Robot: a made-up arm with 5 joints.
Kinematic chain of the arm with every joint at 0, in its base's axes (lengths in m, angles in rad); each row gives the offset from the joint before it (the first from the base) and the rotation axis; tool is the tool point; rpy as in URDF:
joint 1: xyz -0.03 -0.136 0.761 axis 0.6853 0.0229 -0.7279
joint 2: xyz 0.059 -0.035 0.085 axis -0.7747 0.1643 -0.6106
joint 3: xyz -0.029 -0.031 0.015 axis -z
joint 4: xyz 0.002 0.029 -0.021 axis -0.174 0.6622 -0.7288
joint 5: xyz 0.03 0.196 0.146 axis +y
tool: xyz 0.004 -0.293 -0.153 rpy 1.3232 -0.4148 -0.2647
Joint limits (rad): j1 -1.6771..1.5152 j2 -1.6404..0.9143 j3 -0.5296..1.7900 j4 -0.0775..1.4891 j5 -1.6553..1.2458
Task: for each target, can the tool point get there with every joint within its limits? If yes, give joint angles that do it. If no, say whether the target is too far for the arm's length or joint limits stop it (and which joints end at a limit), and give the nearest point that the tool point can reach.
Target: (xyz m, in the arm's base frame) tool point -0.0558 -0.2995 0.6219
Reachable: yes | joints 1.1003 -0.5980 0.0718 1.0501 -0.7782
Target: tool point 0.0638 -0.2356 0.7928
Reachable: yes | joints -0.1537 -0.8163 -0.2114 0.2030 0.2321
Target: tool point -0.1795 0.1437 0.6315
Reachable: no: joint limits stop it (at a limit: joint 1, joint 2, joint 3, joint 5) | nearest point -0.1332 0.0621 0.7249 | short by 0.132 m
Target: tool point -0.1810 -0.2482 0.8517
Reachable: yes | joints 0.5927 0.5286 1.2407 0.7589 -0.7406
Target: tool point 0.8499 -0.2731 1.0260
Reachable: no: too far | nearest point 0.2841 -0.1889 0.8838 | short by 0.589 m
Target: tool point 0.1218 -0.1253 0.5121
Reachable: no: joint limits stop it (at a limit: joint 1, joint 2) | nearest point 0.0424 -0.1785 0.5279 | short by 0.097 m
